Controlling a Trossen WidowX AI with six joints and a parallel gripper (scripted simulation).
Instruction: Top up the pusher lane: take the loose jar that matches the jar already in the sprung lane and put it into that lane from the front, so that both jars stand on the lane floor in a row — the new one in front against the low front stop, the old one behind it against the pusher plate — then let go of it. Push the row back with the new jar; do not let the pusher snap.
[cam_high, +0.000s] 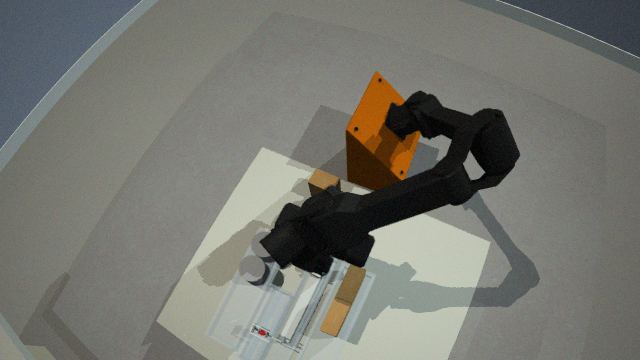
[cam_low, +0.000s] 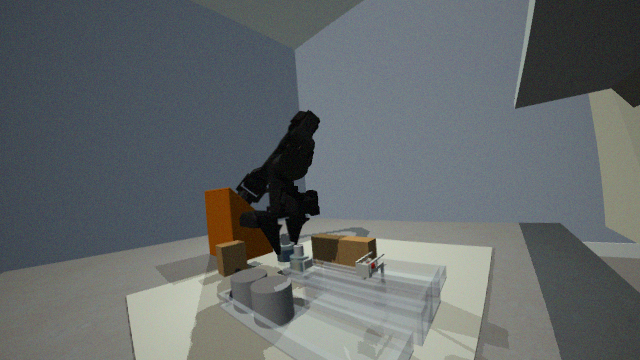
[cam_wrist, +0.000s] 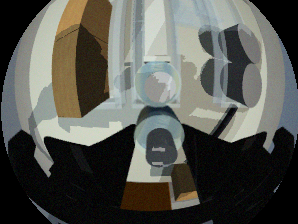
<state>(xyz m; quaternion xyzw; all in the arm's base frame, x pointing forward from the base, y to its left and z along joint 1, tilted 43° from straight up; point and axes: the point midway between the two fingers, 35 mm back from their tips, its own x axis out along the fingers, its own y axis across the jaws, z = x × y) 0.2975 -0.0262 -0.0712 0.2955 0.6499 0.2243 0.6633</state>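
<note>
The clear sprung lane lies 19 cm ahead of my gripper tip, 4 cm to the right of it and 3 cm below it. From my gripper tip the other things lie so: brown box: 14 cm behind, 6 cm to the right, 2 cm below.
</note>
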